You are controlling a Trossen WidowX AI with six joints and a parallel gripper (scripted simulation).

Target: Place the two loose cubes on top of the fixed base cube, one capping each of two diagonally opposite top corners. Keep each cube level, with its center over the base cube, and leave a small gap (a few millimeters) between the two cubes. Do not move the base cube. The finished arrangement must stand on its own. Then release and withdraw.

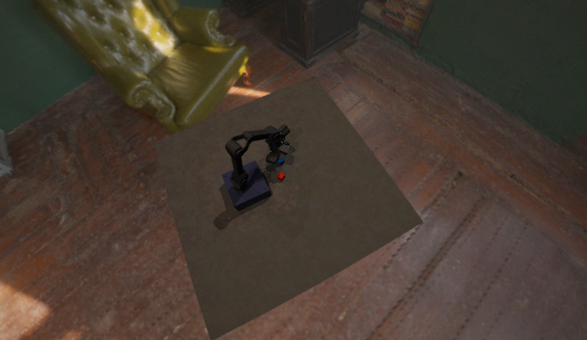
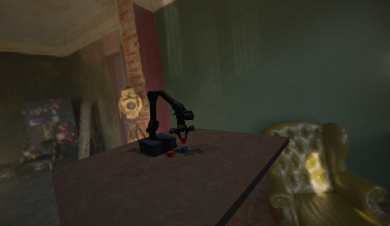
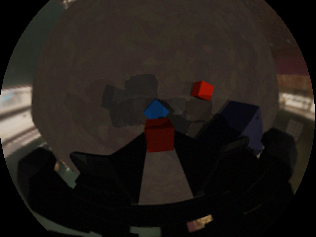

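My gripper tip is now 60 mm above the blue cube, 10 mm to the left of it and 10 mm short of it.
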